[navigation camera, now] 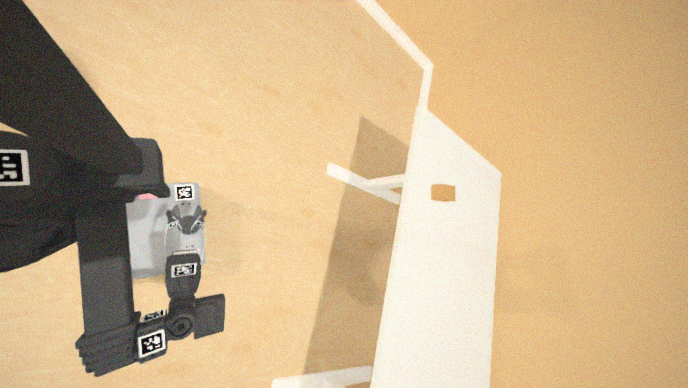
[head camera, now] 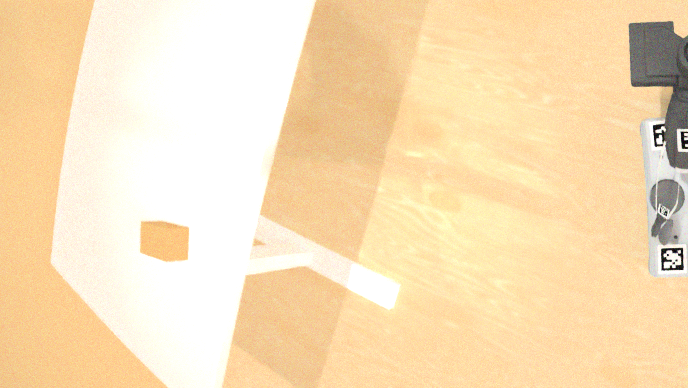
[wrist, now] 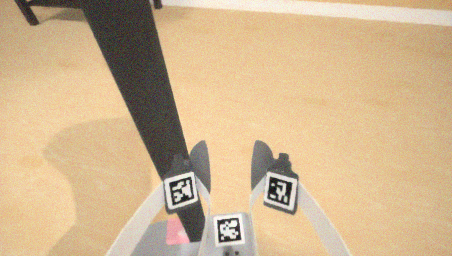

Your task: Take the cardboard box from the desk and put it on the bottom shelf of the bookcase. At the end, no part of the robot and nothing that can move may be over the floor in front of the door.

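Where they show: gripper, fingertip midpoint: (navigation camera: pixel 187 206) (head camera: pixel 679 244); robot's base, link origin: (navigation camera: pixel 187 223) (head camera: pixel 666 196).
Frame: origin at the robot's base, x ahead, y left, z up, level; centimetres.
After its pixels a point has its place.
Note:
The cardboard box (head camera: pixel 164 241) {y 2.9, x 79.6, z 77.0 cm} (navigation camera: pixel 443 192) {y 3.2, x 79.2, z 77.0 cm}, small and orange-brown, sits on the white desk (head camera: pixel 175 125) {y -18.9, x 82.0, z 72.0 cm} (navigation camera: pixel 440 280) {y -31.3, x 79.1, z 72.0 cm}, near one end of its top. My gripper (head camera: pixel 663 230) (navigation camera: pixel 187 215) {y 6.8, x 0.2, z 50.0 cm} (wrist: pixel 231 158) {y 6.8, x 0.2, z 50.0 cm} is open and empty, with its two fingers apart. It hangs over my grey base, well away from the box, with floor between it and the desk. The bookcase and the door do not show in these views.
A white desk leg (head camera: pixel 372 286) (navigation camera: pixel 345 175) sticks out over the floor on the robot's side. A dark piece of furniture (wrist: pixel 32 17) stands on legs at the top left of the wrist view. My dark mast (wrist: pixel 135 75) crosses that view. An orange wall (navigation camera: pixel 590 200) {y -7.0, x 146.1, z 105.2 cm} is behind the desk.

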